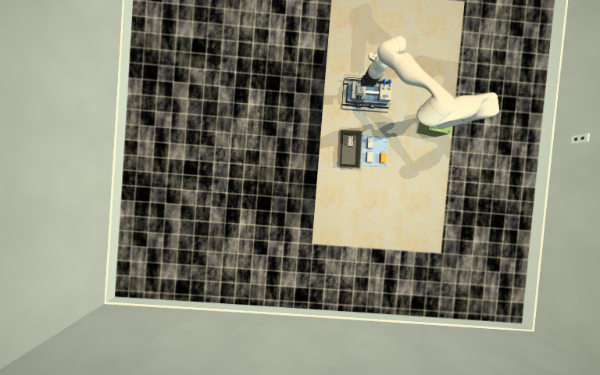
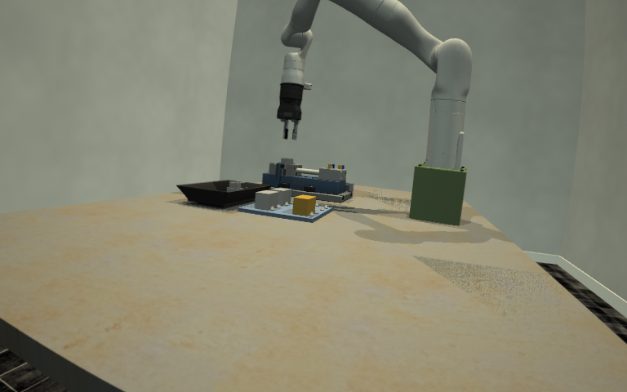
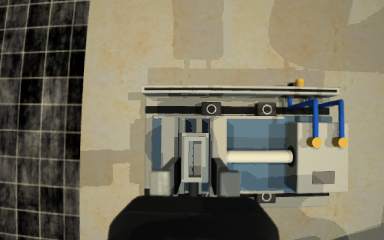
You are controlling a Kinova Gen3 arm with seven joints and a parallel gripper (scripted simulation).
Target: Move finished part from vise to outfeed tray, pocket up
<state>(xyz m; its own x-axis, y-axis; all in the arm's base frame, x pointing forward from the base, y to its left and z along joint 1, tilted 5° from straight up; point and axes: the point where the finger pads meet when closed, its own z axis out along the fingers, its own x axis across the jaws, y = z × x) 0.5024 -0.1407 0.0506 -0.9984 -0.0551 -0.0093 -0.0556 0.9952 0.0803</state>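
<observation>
Right now the blue vise is 160 mm below my hand and 70 mm behind it. The rest, counted from my hand: orange block: 380 mm to the left, 220 mm behind, 170 mm below; light blue plate: 340 mm to the left, 190 mm below, 170 mm behind.
</observation>
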